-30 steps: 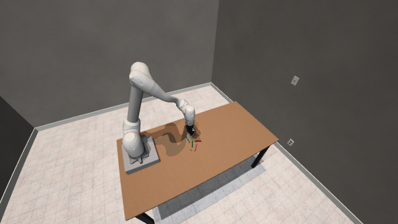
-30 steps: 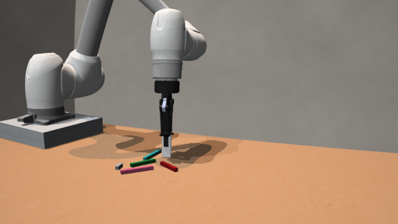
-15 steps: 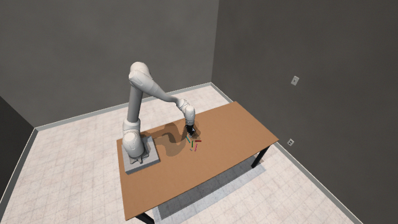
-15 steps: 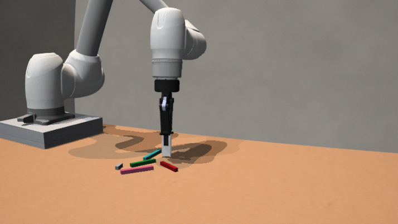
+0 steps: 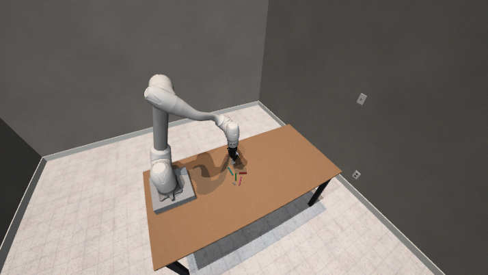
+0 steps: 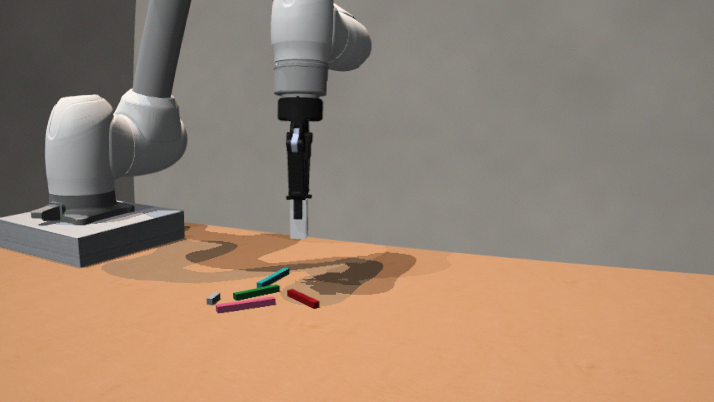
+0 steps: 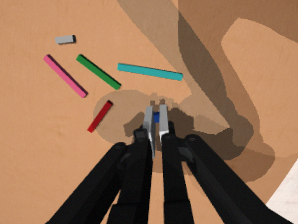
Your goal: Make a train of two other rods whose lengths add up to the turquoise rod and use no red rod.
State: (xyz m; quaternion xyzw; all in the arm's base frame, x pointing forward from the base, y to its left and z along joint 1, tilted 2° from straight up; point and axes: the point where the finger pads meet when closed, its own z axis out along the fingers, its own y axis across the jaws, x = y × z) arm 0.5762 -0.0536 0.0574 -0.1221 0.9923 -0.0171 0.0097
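Right now my hand is 20 mm past the pink rod, 160 mm to the left of it and 100 mm above it. Round my hand: turquoise rod (40 mm behind, 20 mm to the right, 100 mm below); then green rod (30 mm behind, 100 mm to the right, 100 mm below); then blue rod (30 mm below).
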